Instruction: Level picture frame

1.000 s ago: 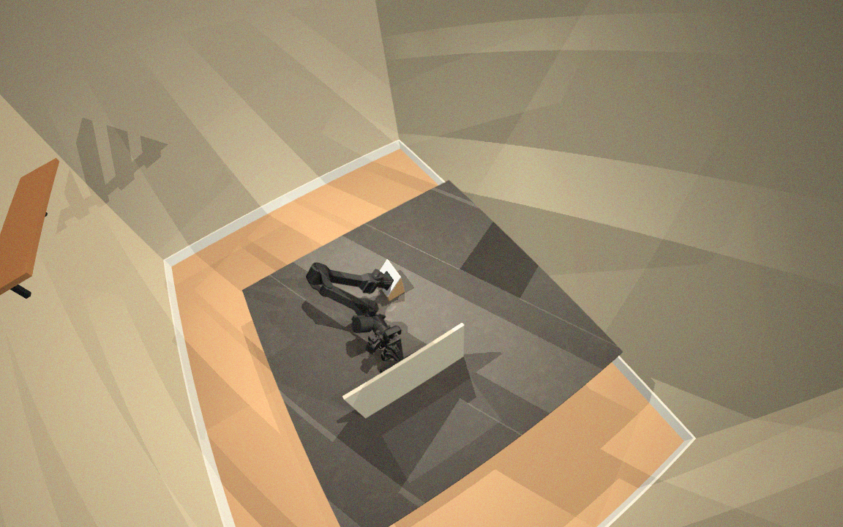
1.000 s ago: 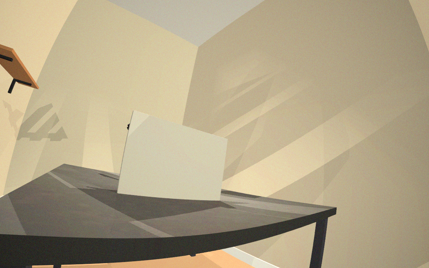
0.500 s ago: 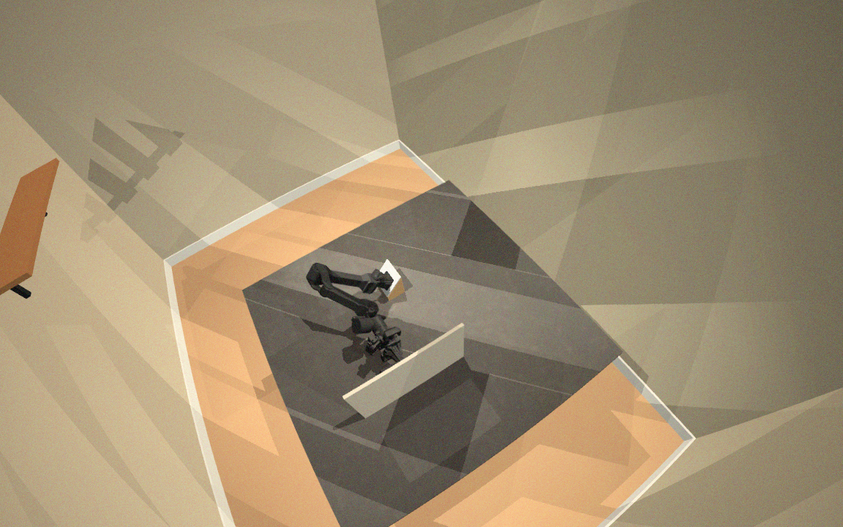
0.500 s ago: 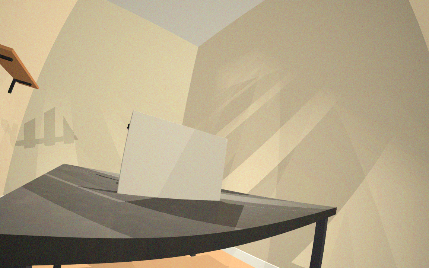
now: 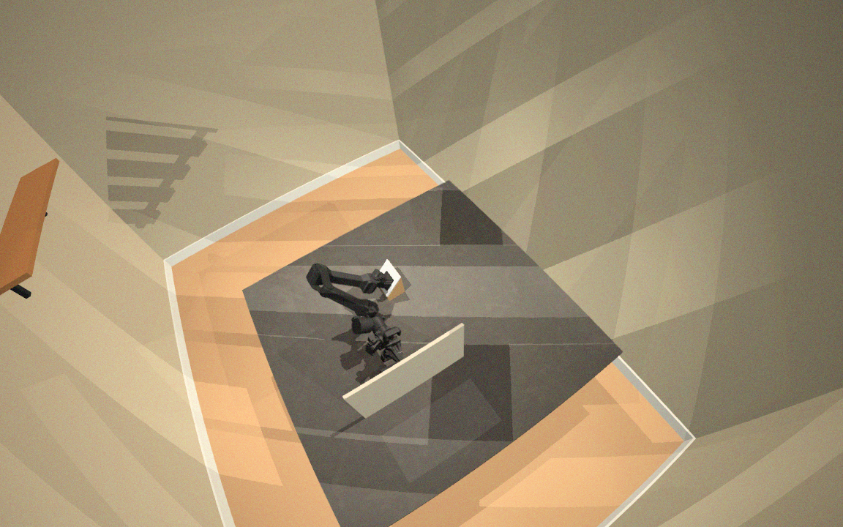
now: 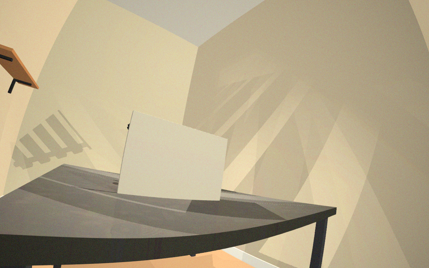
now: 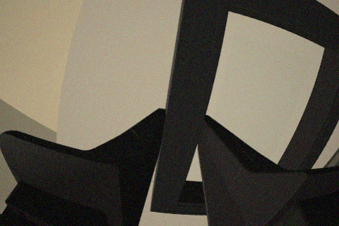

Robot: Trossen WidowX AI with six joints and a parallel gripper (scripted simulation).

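The picture frame lies 5 cm below my gripper tip, 1 cm to the right of it and 1 cm ahead of it. Round my gripper tip: wall panel: 6 cm below, 2 cm ahead, 1 cm to the left.
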